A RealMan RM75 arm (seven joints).
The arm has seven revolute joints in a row. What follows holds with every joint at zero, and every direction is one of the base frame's. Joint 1 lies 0.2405 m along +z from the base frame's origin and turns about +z. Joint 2 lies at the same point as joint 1 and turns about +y. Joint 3 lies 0.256 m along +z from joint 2 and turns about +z. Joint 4 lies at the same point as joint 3 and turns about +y. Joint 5 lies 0.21 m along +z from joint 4 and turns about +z. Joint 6 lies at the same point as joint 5 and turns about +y. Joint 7 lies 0.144 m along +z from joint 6 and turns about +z. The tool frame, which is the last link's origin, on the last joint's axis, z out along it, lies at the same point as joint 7; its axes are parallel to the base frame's.
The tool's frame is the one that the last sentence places.
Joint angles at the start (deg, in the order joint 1, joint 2, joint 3, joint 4, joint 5, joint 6, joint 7): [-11.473 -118.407 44.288 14.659 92.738 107.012 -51.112]
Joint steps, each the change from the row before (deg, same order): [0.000 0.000 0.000 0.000 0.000 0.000 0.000]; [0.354 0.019 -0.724 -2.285 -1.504 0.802 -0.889]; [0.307 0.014 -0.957 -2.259 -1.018 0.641 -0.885]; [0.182 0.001 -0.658 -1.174 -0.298 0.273 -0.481]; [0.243 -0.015 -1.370 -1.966 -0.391 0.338 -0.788]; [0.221 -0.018 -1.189 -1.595 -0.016 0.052 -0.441]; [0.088 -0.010 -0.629 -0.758 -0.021 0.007 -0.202]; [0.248 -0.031 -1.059 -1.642 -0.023 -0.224 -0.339]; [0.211 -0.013 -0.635 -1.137 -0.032 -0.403 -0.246]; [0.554 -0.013 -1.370 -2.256 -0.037 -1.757 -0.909]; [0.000 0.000 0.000 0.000 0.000 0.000 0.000]
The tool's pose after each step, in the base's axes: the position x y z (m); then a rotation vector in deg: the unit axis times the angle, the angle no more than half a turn. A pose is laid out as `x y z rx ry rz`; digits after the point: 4 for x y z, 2 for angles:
-0.3048 0.1881 -0.0211 -138.73 -36.12 -74.85
-0.3049 0.1841 -0.0208 -135.38 -39.49 -77.83
-0.3053 0.1802 -0.0211 -132.18 -42.83 -80.40
-0.3057 0.1780 -0.0214 -130.52 -44.64 -81.61
-0.3063 0.1751 -0.0220 -127.51 -47.55 -83.52
-0.3070 0.1725 -0.0231 -125.23 -49.84 -84.66
-0.3073 0.1715 -0.0236 -124.07 -50.86 -85.20
-0.3082 0.1688 -0.0256 -121.81 -53.23 -86.01
-0.3092 0.1670 -0.0274 -120.27 -55.07 -86.25
-0.3131 0.1635 -0.0325 -116.85 -59.88 -85.78
-0.3131 0.1635 -0.0325 -116.85 -59.88 -85.78

